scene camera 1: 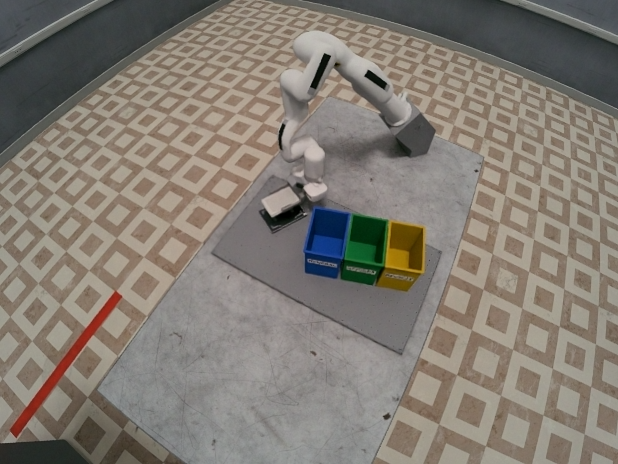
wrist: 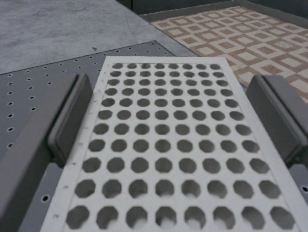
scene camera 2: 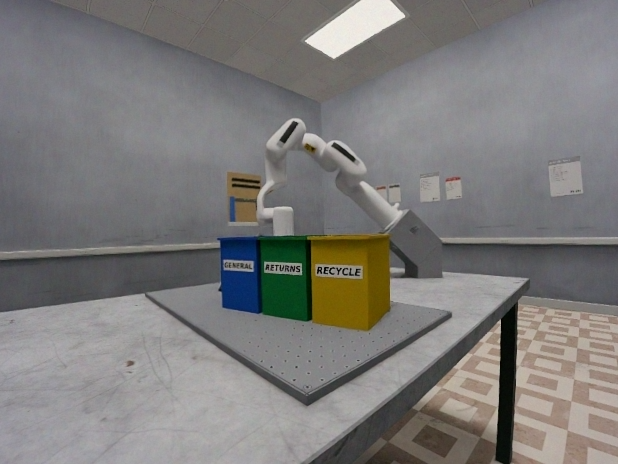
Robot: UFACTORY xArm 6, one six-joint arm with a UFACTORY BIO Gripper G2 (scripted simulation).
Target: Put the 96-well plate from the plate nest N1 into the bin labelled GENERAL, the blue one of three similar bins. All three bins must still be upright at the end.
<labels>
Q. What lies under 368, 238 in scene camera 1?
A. A green returns bin.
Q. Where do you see a blue general bin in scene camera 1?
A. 327, 233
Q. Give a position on a white 96-well plate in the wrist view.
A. At 162, 136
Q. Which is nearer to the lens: the blue general bin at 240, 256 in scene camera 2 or the green returns bin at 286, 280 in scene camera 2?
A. The green returns bin.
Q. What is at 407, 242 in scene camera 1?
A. A yellow recycle bin.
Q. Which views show the green returns bin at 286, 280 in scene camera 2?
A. Scene camera 1 and scene camera 2 only.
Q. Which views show the blue general bin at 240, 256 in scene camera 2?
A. Scene camera 1 and scene camera 2 only.
</labels>
